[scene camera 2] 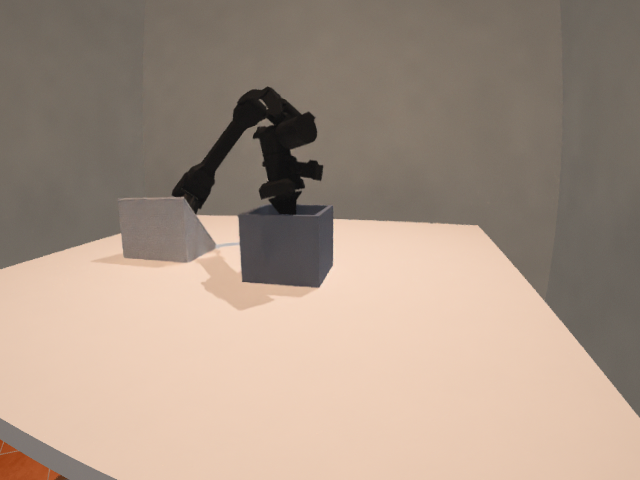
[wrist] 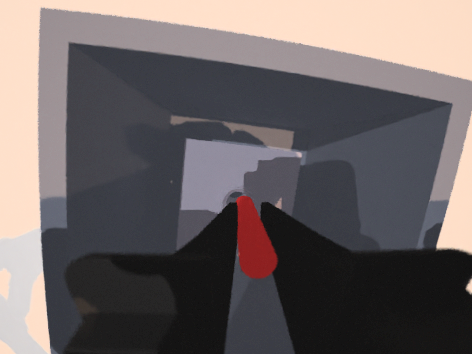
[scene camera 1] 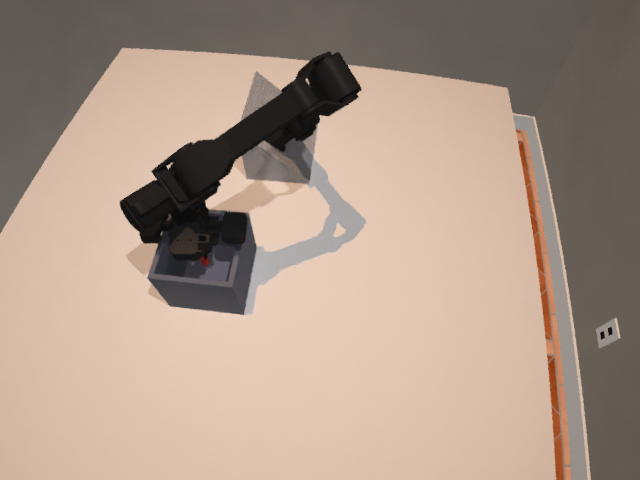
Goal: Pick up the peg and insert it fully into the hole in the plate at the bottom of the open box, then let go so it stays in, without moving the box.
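Places are measured from the arm's base along level axes (x ahead, y left, z up), in millimetres.
Pixels of known places: gripper, between the fingertips: [wrist: 248, 209] [scene camera 1: 201, 257]; arm's base, origin of its link: [scene camera 2: 179, 218] [scene camera 1: 274, 135].
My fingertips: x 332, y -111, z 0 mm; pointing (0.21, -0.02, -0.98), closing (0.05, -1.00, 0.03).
Note:
Ahead of a thing's pixels: the offset from my fingertips to its top centre. "pt": to the spot under its first point. Level surfaces: height alone.
My gripper [scene camera 1: 204, 254] [wrist: 248, 209] is shut on the red peg {dy +0, dx -7, dz +42 mm} [scene camera 1: 205, 261] [wrist: 256, 250]. The fingers reach down inside the open dark box {dy +3, dx -9, dz +37 mm} [scene camera 1: 204, 294] [scene camera 2: 279, 253] [wrist: 54, 110]; in scene camera 2 the front wall hides their tips and the peg. In the wrist view the peg's far end shows at the fingertips, just right of the hole {pt dy +12, dx -4, dz -41 mm} [wrist: 226, 197] in the pale plate {dy +3, dx -9, dz -40 mm} [wrist: 212, 167]. The peg and left finger partly cover the hole. The gap between the peg's lower end and the plate cannot be judged. The peg looks slightly slanted between the fingers.
The box walls surround the fingers on all sides. A grey wedge-shaped block [scene camera 1: 258, 95] [scene camera 2: 155, 227] stands near the arm's base, beside the box. The arm's shadow falls across the plate and box walls. The box stands on the pale table {dz -101 mm} [scene camera 1: 361, 361] [scene camera 2: 361, 361].

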